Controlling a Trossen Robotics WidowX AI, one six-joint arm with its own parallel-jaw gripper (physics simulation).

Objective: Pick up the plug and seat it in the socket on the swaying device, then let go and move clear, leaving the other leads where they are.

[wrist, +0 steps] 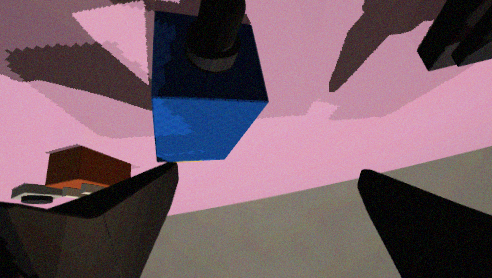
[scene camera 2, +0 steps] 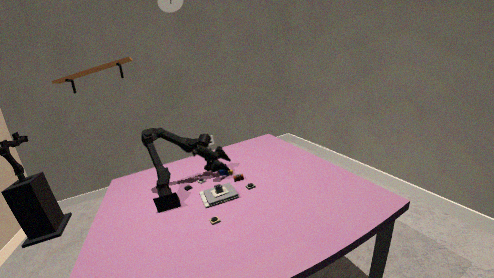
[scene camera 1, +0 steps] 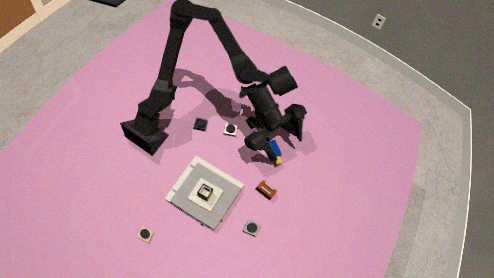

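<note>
The blue plug point(scene camera 1: 274, 148) point(scene camera 2: 224, 172) point(wrist: 210, 125) with a yellow tip lies on the pink table, its black lead end toward the top of the wrist view. My gripper point(scene camera 1: 288, 150) point(scene camera 2: 230, 166) point(wrist: 270, 175) is open and low beside the plug. One finger partly covers the plug in scene camera 1. In the wrist view the plug is above the left fingertip, not between the fingers. The black square socket point(scene camera 1: 204, 198) point(scene camera 2: 218, 190) stands on a cream plate on the grey-topped device point(scene camera 1: 184, 194) point(scene camera 2: 230, 194), apart from the gripper.
An orange block point(scene camera 1: 266, 189) point(scene camera 2: 238, 177) point(wrist: 87, 167) with pale strips lies between the plug and a grey square with a black disc point(scene camera 1: 251, 228) point(scene camera 2: 250, 186) point(wrist: 37, 192). More small squares point(scene camera 1: 230, 129) point(scene camera 1: 200, 124) point(scene camera 1: 145, 234) surround the device. A dark piece point(wrist: 450, 40) shows at upper right.
</note>
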